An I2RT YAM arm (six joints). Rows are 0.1 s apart.
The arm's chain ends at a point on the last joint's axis. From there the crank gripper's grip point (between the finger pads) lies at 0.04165 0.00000 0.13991 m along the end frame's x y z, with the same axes.
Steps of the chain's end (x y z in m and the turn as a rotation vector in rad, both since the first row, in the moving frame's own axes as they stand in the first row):
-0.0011 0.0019 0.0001 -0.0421 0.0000 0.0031
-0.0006 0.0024 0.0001 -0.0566 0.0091 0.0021
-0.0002 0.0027 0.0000 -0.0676 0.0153 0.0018
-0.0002 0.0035 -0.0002 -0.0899 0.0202 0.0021
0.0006 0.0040 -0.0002 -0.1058 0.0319 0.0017
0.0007 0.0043 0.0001 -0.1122 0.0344 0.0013
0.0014 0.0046 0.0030 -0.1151 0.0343 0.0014
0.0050 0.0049 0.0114 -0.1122 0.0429 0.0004
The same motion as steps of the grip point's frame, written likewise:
-0.0011 0.0079 0.0000 -0.0421 0.0000 0.0031
0.0007 0.0104 -0.0005 -0.0566 0.0091 0.0021
0.0019 0.0122 -0.0010 -0.0676 0.0153 0.0018
0.0026 0.0161 -0.0016 -0.0899 0.0202 0.0021
0.0050 0.0188 -0.0024 -0.1058 0.0319 0.0017
0.0055 0.0199 -0.0023 -0.1122 0.0344 0.0013
0.0062 0.0206 0.0006 -0.1151 0.0343 0.0014
0.0109 0.0205 0.0086 -0.1122 0.0429 0.0004

